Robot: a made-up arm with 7 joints.
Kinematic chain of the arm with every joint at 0, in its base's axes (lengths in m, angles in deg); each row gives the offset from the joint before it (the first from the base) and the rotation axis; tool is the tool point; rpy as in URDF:
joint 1: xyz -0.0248 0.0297 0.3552 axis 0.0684 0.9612 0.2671
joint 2: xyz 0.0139 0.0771 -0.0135 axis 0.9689 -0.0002 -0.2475
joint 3: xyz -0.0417 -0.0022 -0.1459 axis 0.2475 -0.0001 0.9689
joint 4: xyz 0.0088 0.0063 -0.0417 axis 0.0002 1 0
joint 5: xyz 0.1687 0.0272 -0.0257 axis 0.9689 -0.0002 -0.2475
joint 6: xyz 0.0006 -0.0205 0.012 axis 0.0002 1 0
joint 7: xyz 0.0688 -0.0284 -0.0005 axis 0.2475 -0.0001 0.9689
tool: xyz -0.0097 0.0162 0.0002 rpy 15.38 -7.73 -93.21
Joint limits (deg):
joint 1: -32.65..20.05
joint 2: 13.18..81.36
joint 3: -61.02..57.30
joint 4: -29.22..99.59
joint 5: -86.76..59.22
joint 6: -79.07..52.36
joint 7: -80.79..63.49
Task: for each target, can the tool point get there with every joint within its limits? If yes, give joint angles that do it. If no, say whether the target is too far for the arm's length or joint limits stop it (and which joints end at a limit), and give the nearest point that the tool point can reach.
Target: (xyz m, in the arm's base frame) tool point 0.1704 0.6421 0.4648
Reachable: no: too far | nearest point 0.1279 0.5213 0.4225 | short by 0.135 m
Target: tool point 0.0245 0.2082 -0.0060
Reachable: yes | joints 14.65 29.98 -24.82 44.44 -52.44 -7.77 40.54
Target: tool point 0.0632 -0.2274 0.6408
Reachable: no: joint limits stop it (at a limit: joint 1, joint 2, joint 3, joint 4, joint 7) | nearest point 0.1041 -0.0549 0.3532 | short by 0.338 m
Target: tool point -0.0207 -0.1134 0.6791
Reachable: no: joint limits stop it (at a limit: joint 1, joint 2, joint 4, joint 7) | nearest point 0.0203 0.1270 0.5336 | short by 0.284 m
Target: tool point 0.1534 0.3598 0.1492
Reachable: yes | joints -16.88 22.67 35.71 49.21 -66.70 -38.16 51.52
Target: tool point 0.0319 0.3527 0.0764
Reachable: yes | joints 11.86 40.43 -4.86 67.05 -40.94 -67.22 -11.01
